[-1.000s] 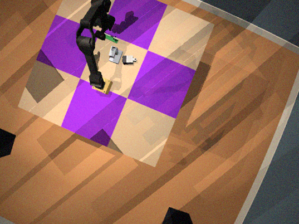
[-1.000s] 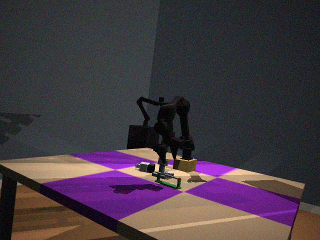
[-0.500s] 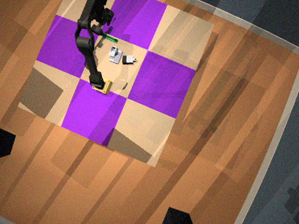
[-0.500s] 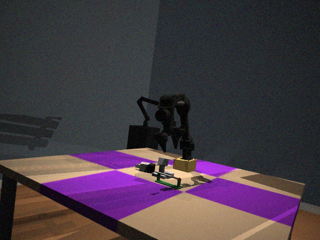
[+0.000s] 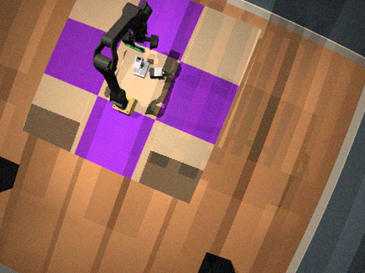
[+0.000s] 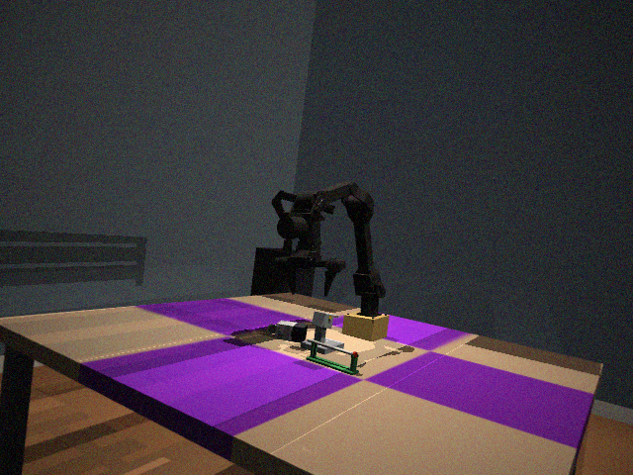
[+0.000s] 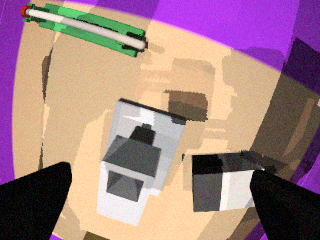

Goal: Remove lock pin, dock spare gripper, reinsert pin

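The spare gripper is 7 cm behind my gripper tip, 10 cm to the right of it and 13 cm below it. Round my gripper tip: green rack 6 cm ahead, 12 cm to the left, 13 cm below; then mount 6 cm behind, 2 cm to the left, 10 cm below.
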